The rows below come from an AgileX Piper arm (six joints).
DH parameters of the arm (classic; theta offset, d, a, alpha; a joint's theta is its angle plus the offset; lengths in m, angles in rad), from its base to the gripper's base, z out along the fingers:
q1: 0 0.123 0 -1.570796
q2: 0.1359 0 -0.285 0
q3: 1.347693 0 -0.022 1.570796
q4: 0 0.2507 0 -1.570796
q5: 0 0 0 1.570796
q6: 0 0.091 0 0
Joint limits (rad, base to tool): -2.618..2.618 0..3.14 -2.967..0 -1.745..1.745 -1.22..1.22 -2.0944..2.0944
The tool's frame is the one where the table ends.
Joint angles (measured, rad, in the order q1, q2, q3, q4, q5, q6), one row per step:
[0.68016 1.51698 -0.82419 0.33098 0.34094 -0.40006]
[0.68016 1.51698 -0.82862 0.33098 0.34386 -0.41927]
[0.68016 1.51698 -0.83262 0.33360 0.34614 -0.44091]
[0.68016 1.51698 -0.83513 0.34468 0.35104 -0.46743]
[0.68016 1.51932 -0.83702 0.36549 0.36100 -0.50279]
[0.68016 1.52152 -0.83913 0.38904 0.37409 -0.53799]
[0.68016 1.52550 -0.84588 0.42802 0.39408 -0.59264]
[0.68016 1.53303 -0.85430 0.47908 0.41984 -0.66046]
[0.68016 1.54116 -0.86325 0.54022 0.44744 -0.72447]
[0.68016 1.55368 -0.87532 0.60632 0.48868 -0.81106]
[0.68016 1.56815 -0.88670 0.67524 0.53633 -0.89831]
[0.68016 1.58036 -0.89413 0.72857 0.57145 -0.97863]
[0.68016 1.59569 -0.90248 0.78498 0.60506 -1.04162]
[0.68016 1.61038 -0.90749 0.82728 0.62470 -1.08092]
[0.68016 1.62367 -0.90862 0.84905 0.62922 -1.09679]
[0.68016 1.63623 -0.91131 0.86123 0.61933 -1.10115]
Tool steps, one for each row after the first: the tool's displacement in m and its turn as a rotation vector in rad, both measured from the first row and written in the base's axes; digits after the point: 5 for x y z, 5 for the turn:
[0.00046 0.00048 0.00107 -0.00611 -0.00978 0.01607]
[0.00087 0.00099 0.00207 -0.01148 -0.01958 0.03240]
[0.00074 0.00148 0.00261 -0.01529 -0.02393 0.04861]
[0.00016 0.00219 0.00214 -0.01984 -0.02081 0.06804]
[-0.00068 0.00296 0.00168 -0.02295 -0.01397 0.08708]
[-0.00145 0.00476 0.00187 -0.02294 -0.00519 0.11588]
[-0.00237 0.00735 0.00149 -0.02048 0.00902 0.15169]
[-0.00349 0.01051 0.00136 -0.00734 0.03023 0.18093]
[-0.00505 0.01451 0.00067 0.00198 0.05356 0.23319]
[-0.00720 0.01885 -0.00047 0.01678 0.08257 0.28955]
[-0.00884 0.02228 -0.00162 0.02830 0.09629 0.34376]
[-0.01000 0.02625 -0.00306 0.04992 0.11849 0.38205]
[-0.01030 0.02934 -0.00518 0.06821 0.13722 0.40111]
[-0.00980 0.03106 -0.00831 0.07567 0.15066 0.40361]
[-0.00777 0.03254 -0.01104 0.07887 0.15318 0.39388]

